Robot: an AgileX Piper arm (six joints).
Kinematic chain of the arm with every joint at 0, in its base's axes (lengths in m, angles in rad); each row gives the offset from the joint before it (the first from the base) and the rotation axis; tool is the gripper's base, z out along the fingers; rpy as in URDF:
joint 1: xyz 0 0 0.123 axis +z
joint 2: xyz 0 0 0 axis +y
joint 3: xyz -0.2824 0 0.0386 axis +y
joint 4: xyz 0.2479 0 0.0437 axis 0.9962 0 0.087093
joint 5: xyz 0 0 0 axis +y
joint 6: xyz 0.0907 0 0.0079 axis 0.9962 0 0.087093
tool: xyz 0 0 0 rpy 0 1.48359 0
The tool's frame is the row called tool.
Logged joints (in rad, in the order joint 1, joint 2, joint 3, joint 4, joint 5, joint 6), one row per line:
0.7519 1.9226 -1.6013 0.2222 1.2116 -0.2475
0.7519 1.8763 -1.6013 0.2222 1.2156 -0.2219
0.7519 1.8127 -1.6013 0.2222 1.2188 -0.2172
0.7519 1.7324 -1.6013 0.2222 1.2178 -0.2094
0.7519 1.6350 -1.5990 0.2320 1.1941 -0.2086
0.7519 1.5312 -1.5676 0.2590 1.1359 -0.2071
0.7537 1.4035 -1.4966 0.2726 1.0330 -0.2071
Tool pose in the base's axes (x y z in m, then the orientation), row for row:
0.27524 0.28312 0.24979 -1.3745 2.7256 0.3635
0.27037 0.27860 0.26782 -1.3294 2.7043 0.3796
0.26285 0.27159 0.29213 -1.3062 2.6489 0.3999
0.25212 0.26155 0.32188 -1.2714 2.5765 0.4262
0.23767 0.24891 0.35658 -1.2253 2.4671 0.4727
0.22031 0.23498 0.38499 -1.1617 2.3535 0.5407
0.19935 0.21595 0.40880 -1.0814 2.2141 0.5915
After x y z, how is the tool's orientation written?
As a rotation vector, in radians.
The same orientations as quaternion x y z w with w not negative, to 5 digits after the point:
-0.44686 0.88612 0.11818 0.03372
-0.43711 0.88918 0.12481 0.05217
-0.43684 0.88589 0.13374 0.08051
-0.43466 0.88083 0.14571 0.11824
-0.43184 0.86949 0.16660 0.17249
-0.42201 0.85495 0.19642 0.22889
-0.40721 0.83373 0.22273 0.29911

